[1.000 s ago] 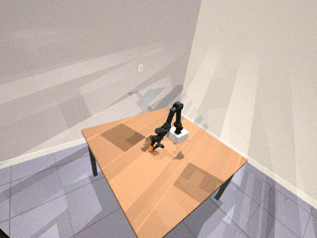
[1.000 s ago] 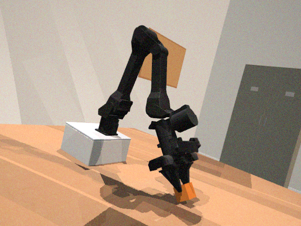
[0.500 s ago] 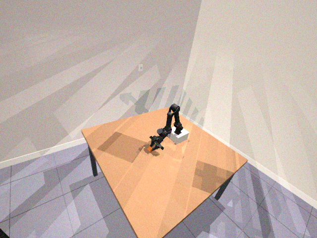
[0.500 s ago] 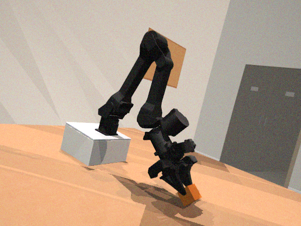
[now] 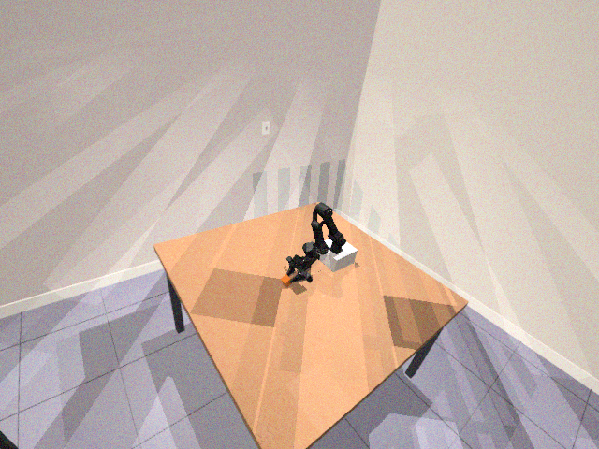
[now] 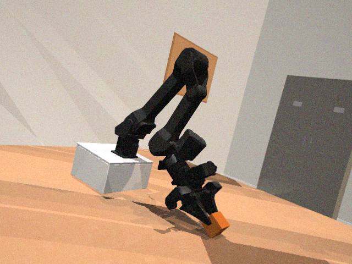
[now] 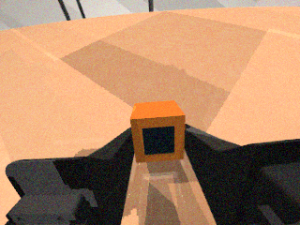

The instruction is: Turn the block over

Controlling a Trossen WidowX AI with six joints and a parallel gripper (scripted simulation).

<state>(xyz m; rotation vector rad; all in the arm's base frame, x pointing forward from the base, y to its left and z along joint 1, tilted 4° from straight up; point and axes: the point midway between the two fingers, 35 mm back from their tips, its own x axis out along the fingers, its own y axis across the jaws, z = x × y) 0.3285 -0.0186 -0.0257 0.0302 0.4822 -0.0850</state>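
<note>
Now: gripper tip 1 cm past the orange block.
</note>
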